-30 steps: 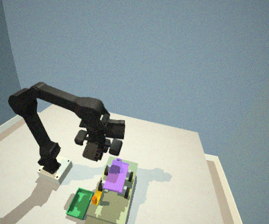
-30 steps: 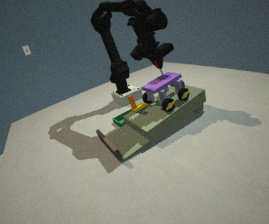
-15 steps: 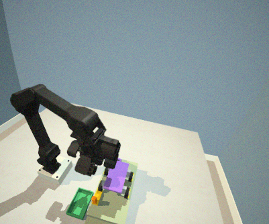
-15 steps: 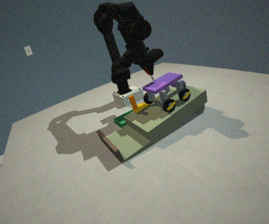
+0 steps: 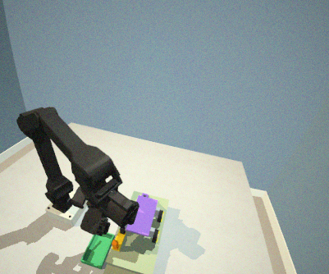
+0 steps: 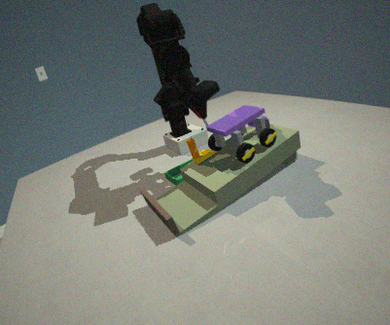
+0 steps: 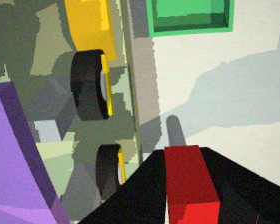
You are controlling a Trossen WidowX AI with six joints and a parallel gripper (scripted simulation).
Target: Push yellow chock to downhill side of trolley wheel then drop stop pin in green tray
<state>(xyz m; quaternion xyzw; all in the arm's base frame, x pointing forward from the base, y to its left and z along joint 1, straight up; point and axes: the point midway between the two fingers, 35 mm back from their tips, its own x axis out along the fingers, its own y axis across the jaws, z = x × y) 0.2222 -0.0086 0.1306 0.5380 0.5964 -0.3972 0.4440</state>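
Right now the yellow chock is 60 mm below my gripper tip, 50 mm ahead of it and 40 mm to the right of it. From my gripper tip the other things lie so: trolley 100 mm ahead, 40 mm to the left, 40 mm below; pale green ramp 100 mm below, 100 mm ahead, 40 mm to the left; red-headed stop pin right at my gripper tip.
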